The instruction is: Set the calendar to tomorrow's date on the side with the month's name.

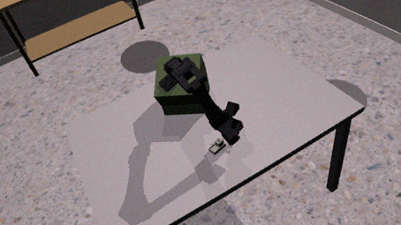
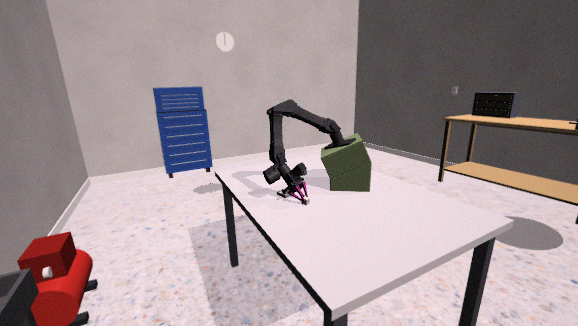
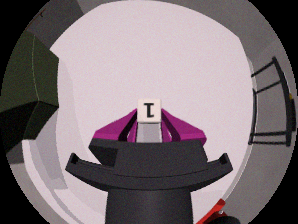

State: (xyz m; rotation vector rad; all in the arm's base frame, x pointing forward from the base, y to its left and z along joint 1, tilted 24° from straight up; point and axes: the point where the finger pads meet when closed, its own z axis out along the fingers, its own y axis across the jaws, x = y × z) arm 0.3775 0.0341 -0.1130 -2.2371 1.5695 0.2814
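My hand is 10 mm to the right of the white cube and 10 mm above it. The rest, counted from my hand: calendar tray: 150 mm to the right, 20 mm below, 10 mm ahead.
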